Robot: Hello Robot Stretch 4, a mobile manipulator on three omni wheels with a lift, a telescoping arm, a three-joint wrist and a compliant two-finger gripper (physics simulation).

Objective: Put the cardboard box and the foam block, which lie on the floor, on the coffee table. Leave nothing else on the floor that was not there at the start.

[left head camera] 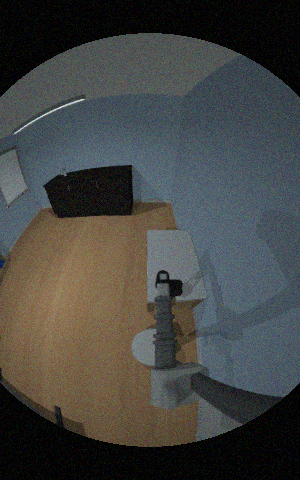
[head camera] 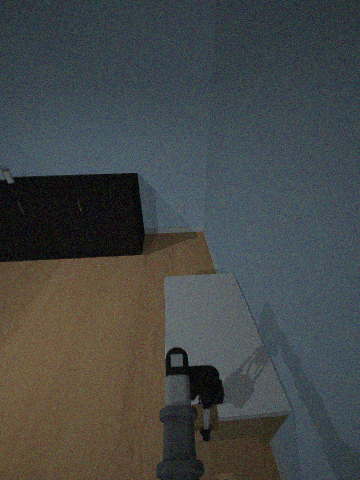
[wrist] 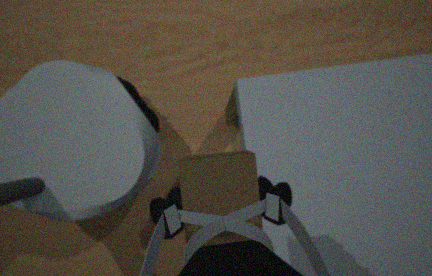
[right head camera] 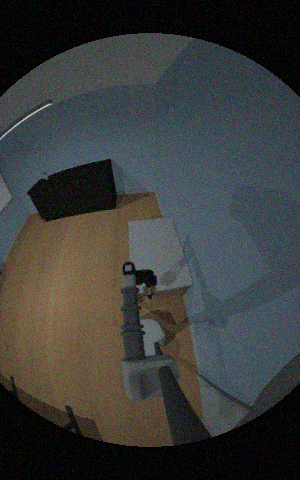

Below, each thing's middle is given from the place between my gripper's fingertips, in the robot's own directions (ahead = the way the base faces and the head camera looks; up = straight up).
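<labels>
The brown cardboard box (wrist: 218, 184) is 20 mm above my hand at this moment.
</labels>
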